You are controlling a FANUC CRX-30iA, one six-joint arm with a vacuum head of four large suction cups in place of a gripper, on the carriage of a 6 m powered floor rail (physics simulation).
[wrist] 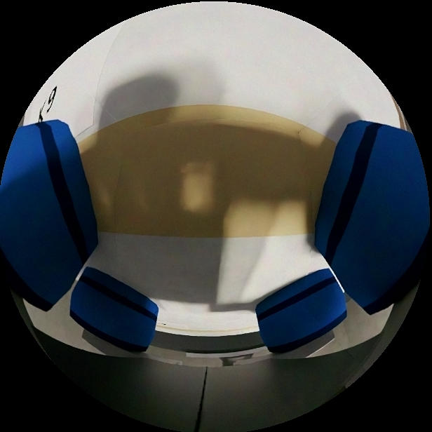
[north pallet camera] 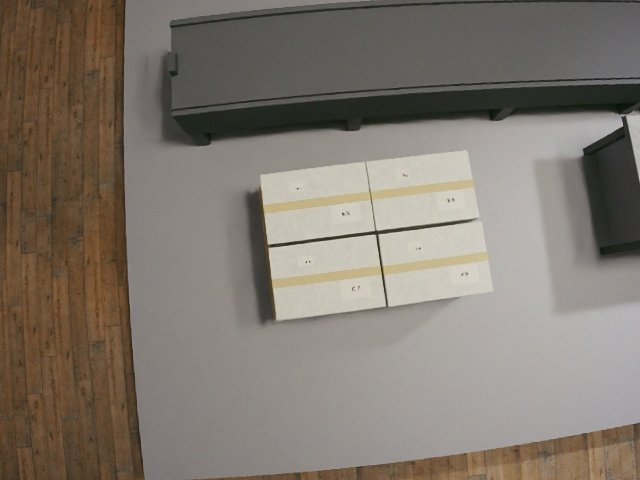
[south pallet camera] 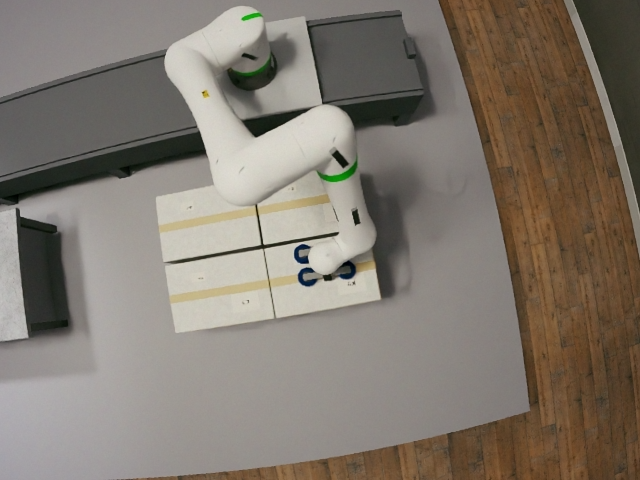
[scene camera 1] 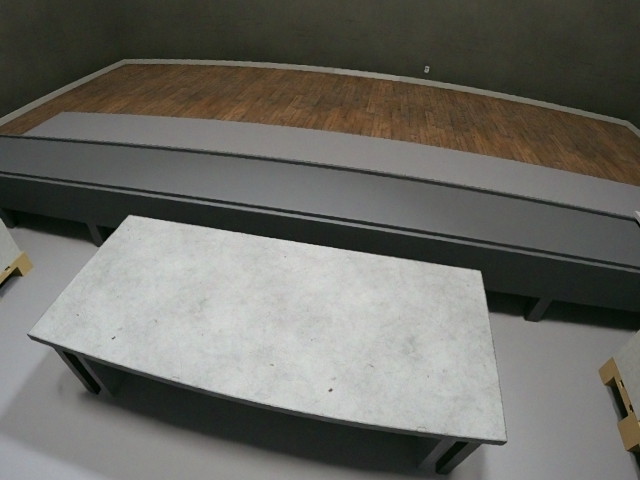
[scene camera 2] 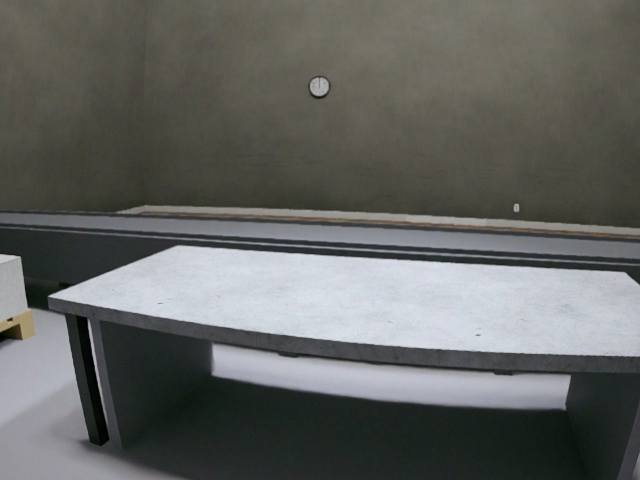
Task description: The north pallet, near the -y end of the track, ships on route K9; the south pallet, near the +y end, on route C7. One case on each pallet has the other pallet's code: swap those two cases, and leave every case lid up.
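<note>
My gripper (south pallet camera: 326, 263) (wrist: 206, 215), a head with blue suction cups, is pressed on the lid of the K9 case (south pallet camera: 320, 304) (wrist: 170, 265), the front right case on the south pallet (scene camera 1: 629, 428). The cups look sealed; whether the case is raised cannot be told. The case is lid up, and its K9 label shows beside a cup in the wrist view. The front left case (south pallet camera: 222, 317) beside it looks labelled C7. On the north pallet (scene camera 1: 23, 264) (scene camera 2: 25, 326), the C7 case (north pallet camera: 320, 304) sits front left, lid up, beside a K9 case (north pallet camera: 429, 291).
A pale table (scene camera 1: 289, 320) (scene camera 2: 351, 294) stands between the pallets, before the dark rail (scene camera 1: 310, 191) (north pallet camera: 310, 62). The carriage (south pallet camera: 294, 98) is near the rail's south end. Two cases stand behind on each pallet. The arm (south pallet camera: 232, 155) hangs over the rear south cases (south pallet camera: 206, 242) (south pallet camera: 289, 222).
</note>
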